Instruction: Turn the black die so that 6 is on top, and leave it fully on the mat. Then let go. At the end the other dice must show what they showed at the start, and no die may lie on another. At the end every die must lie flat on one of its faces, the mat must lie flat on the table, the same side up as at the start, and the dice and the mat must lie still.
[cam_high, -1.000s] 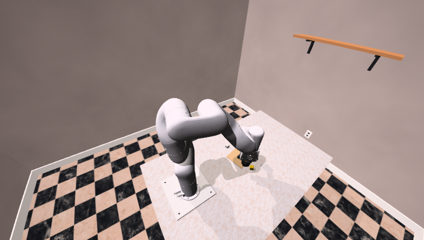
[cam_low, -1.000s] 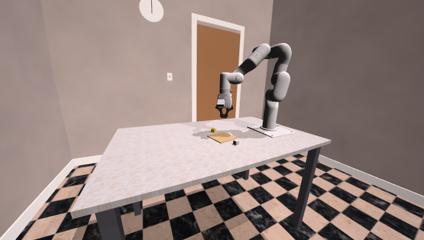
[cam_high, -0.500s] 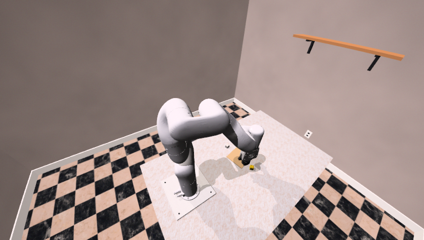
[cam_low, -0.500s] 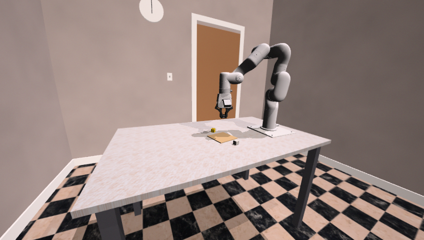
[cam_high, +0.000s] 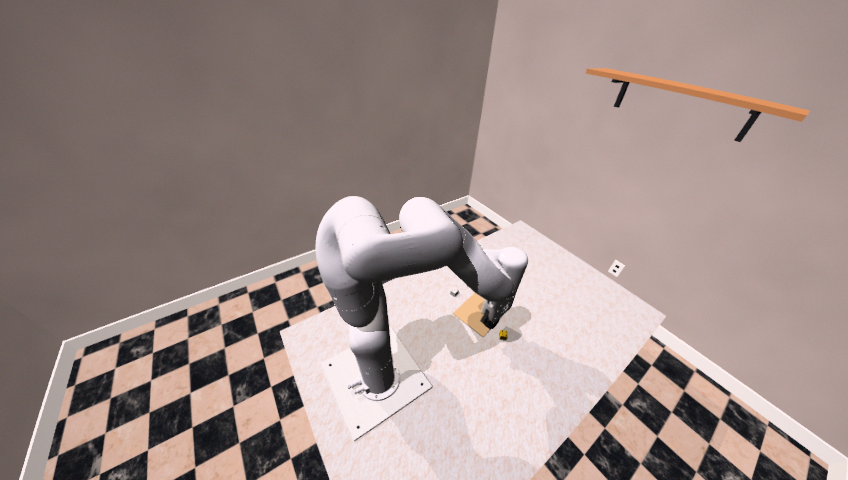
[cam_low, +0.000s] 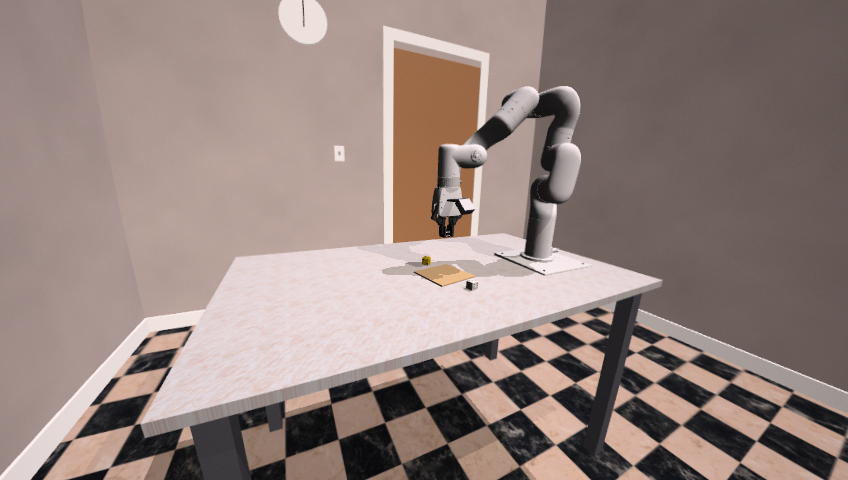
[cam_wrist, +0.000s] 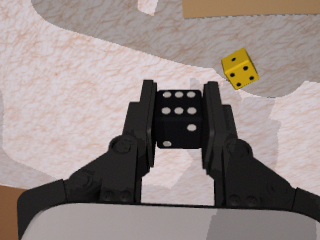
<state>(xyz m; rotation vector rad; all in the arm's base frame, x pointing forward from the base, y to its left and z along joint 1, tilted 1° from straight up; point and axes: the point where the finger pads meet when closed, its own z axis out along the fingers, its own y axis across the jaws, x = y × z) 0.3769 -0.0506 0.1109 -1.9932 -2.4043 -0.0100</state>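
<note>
Right now my hand is 12 cm above the tan mat, 10 cm to the right of it and 5 cm short of it. From my hand the other things lie so: white die (22 cm to the left, 11 cm below, 2 cm ahead); black die (1 cm below); yellow die (11 cm below, 6 cm ahead, 2 cm to the right).
</note>
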